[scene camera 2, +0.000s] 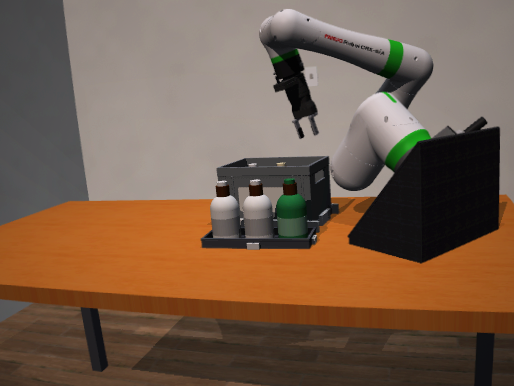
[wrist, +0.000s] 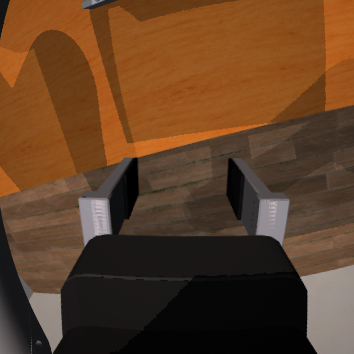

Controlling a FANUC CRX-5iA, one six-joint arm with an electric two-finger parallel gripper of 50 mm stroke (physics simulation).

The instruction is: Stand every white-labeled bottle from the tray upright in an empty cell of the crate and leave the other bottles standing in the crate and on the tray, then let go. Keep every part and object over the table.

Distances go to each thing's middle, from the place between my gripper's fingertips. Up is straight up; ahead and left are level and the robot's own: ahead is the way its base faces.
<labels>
The green bottle (scene camera 2: 291,209) is 440 mm to the left of my hand, 140 mm below it and 80 mm ahead of it.
</labels>
